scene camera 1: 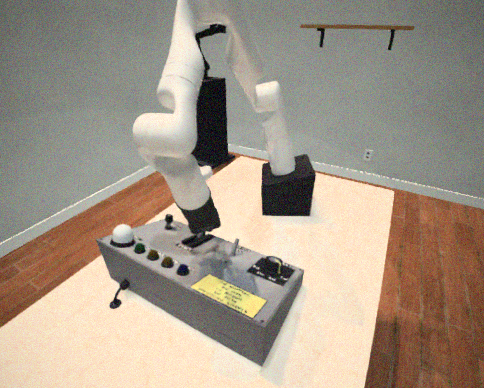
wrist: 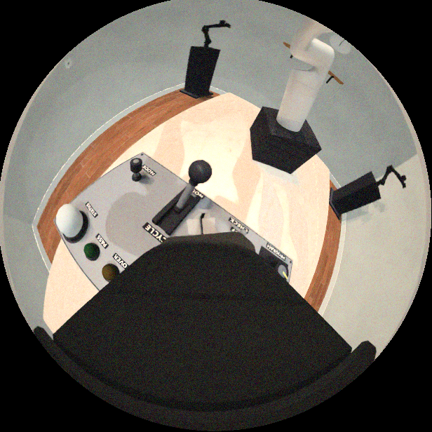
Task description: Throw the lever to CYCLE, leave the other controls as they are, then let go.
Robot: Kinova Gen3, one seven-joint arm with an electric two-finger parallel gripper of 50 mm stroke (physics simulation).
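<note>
The grey control box carries a lever with a black ball knob and grey shaft, standing in a black slot. In the wrist view the lever leans toward the slot end away from the CYCLE label, by a partly covered label. In scene camera 1 the arm's black end hides most of the lever. My gripper is shut, with nothing seen between its pale fingertips. It is low over the panel beside the lever's slot; contact with the lever cannot be told.
A small black knob, white dome, coloured buttons including a green one, a toggle switch and a PROGRAM dial surround the slot. A yellow note lies on the panel.
</note>
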